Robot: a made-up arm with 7 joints.
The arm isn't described. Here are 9 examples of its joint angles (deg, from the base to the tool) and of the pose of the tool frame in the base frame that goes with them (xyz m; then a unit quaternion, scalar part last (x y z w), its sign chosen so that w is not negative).
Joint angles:
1: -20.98 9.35 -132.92 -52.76 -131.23 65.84 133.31
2: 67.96 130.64 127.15 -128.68 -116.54 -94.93 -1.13
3: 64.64 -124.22 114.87 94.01 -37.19 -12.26 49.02
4: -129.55 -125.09 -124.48 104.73 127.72 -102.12 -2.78
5: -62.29 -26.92 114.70 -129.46 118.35 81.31 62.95
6: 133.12 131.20 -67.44 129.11 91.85 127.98 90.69
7: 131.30 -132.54 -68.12 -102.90 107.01 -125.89 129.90
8: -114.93 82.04 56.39 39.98 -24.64 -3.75 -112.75
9: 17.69 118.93 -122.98 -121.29 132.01 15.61 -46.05
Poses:
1: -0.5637 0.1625 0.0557 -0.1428 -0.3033 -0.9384 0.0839
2: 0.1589 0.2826 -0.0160 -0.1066 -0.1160 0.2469 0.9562
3: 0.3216 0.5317 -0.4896 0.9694 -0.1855 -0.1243 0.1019
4: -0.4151 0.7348 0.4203 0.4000 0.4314 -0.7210 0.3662
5: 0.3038 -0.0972 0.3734 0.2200 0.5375 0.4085 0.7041
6: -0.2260 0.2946 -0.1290 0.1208 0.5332 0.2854 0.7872
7: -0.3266 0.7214 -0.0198 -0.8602 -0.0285 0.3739 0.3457
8: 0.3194 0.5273 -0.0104 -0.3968 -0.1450 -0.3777 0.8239
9: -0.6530 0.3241 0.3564 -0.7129 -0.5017 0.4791 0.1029
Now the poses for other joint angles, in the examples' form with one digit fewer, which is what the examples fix.
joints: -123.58 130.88 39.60 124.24 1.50 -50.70 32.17
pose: 0.447 0.779 -0.075 -0.212 0.206 0.735 0.610
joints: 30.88 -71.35 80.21 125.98 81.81 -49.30 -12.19
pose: 0.328 0.234 -0.258 -0.527 0.402 0.653 0.366
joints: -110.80 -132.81 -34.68 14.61 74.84 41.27 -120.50
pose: -0.333 0.438 -0.061 -0.064 -0.555 -0.246 0.792
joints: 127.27 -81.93 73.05 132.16 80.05 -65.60 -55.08
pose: 0.178 0.379 0.365 -0.869 -0.255 0.002 0.423
